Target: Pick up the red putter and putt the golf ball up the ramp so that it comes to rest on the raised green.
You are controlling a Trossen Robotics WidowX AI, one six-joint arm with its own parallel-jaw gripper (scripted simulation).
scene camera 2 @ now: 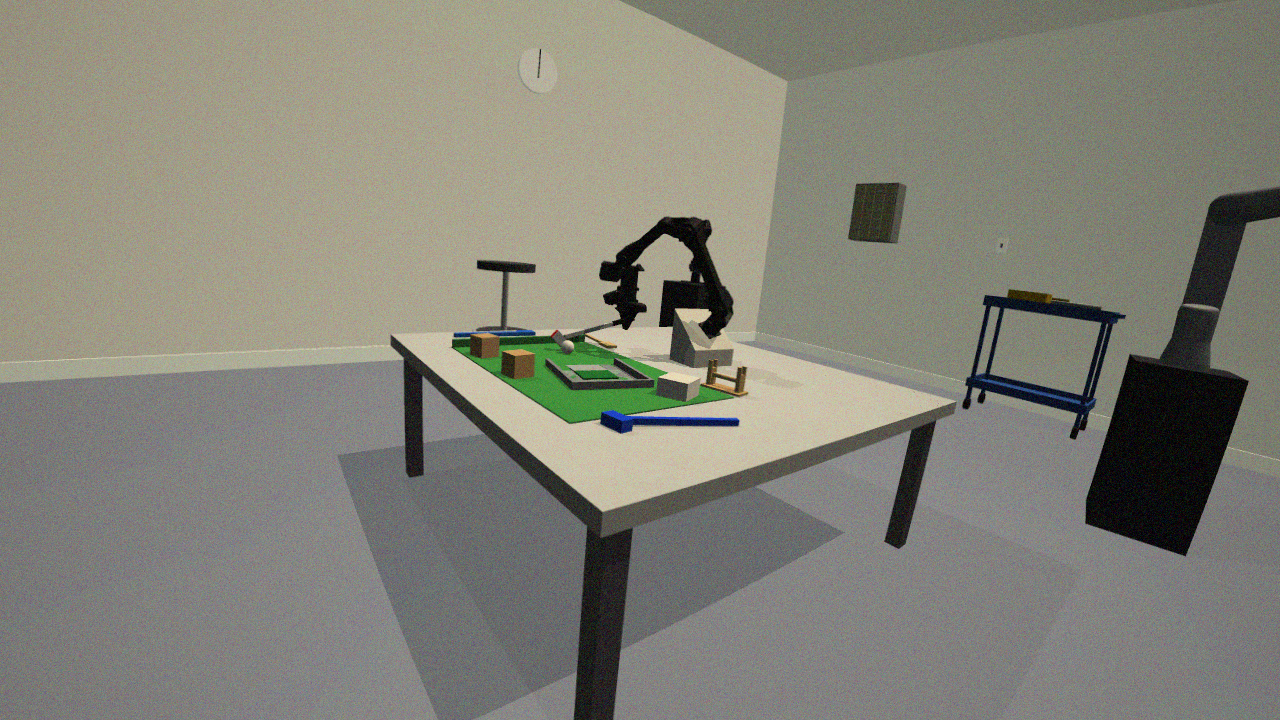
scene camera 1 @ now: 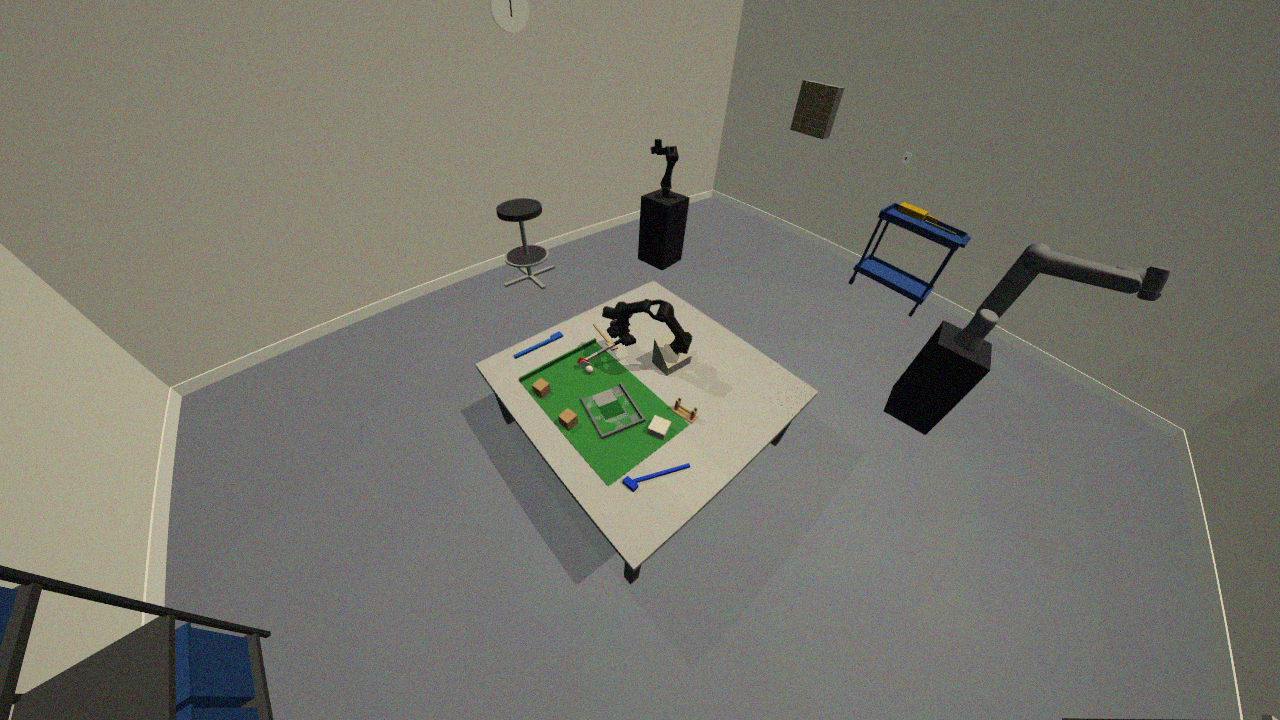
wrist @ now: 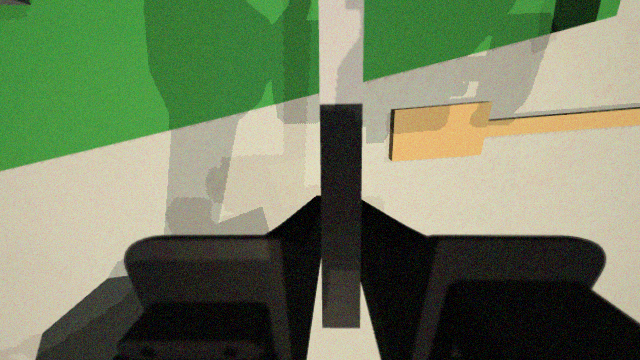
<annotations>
same spot on green mat: [scene camera 1: 611,457] = [scene camera 2: 585,403]
</annotations>
